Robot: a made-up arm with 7 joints.
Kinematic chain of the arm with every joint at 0, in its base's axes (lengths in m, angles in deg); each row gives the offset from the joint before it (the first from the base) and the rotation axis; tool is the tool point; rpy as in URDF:
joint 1: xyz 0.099 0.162 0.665 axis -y
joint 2: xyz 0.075 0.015 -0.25 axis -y
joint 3: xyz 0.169 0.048 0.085 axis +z
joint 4: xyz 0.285 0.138 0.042 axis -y
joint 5: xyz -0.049 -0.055 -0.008 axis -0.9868 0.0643 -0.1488
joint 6: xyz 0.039 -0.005 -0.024 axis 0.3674 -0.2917 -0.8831
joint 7: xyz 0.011 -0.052 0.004 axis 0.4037 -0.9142 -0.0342
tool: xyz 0.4 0.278 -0.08 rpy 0 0 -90
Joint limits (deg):
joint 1: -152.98..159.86
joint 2: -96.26..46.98
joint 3: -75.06..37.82
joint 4: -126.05..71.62
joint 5: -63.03..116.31
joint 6: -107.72..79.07
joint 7: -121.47..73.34
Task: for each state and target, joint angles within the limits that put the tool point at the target. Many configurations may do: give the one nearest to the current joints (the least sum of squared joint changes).
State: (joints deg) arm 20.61 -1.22 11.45 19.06 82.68 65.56 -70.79
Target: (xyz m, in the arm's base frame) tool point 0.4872 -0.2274 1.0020
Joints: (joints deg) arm 28.25 19.32 -8.18 25.38 103.44 61.04 -73.22
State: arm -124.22 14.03 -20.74 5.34 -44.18 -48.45 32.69
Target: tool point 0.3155 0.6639 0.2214
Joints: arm -110.00 28.57 -4.74 6.07 -42.56 -52.06 29.30
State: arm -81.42 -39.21 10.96 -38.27 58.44 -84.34 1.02
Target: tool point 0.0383 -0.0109 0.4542
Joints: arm -75.13 -20.53 -1.36 -52.63 71.88 -100.60 -12.90
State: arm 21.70 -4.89 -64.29 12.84 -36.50 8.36 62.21
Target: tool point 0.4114 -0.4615 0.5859
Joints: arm 1.52 -9.25 -75.06 -19.63 -52.42 29.00 41.45
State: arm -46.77 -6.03 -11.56 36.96 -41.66 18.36 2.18
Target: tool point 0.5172 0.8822 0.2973
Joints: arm -42.63 -1.07 29.11 31.39 -40.34 1.03 -18.21
